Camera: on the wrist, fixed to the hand. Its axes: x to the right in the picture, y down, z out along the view.
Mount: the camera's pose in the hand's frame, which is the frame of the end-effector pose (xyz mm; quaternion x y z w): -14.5 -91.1 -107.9 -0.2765 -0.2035 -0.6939 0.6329
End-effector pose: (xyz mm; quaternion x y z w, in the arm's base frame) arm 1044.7 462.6 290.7 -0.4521 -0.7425 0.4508 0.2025
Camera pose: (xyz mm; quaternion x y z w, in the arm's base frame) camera 1084.0 485.9 425.1 0.2649 -0.9496 0.0315 0.1649
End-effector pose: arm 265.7 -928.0 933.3 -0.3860 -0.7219 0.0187 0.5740
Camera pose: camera 308.5 -1045.2 1001.0 0.1017 -0.8468 -0.5075 0.1226
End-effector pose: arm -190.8 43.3 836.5 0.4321 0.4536 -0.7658 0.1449
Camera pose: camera -181.0 179.1 876.7 0.2372 -0.7692 0.5478 0.2279
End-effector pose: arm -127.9 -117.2 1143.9 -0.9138 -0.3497 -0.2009 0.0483
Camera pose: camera -233.6 -82.5 1232.0 0.3899 0.8097 0.0714 0.4327
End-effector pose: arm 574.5 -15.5 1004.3 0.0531 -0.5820 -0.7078 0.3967
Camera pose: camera 596.8 -90.1 885.6 -0.1837 0.2165 0.8950 0.3439
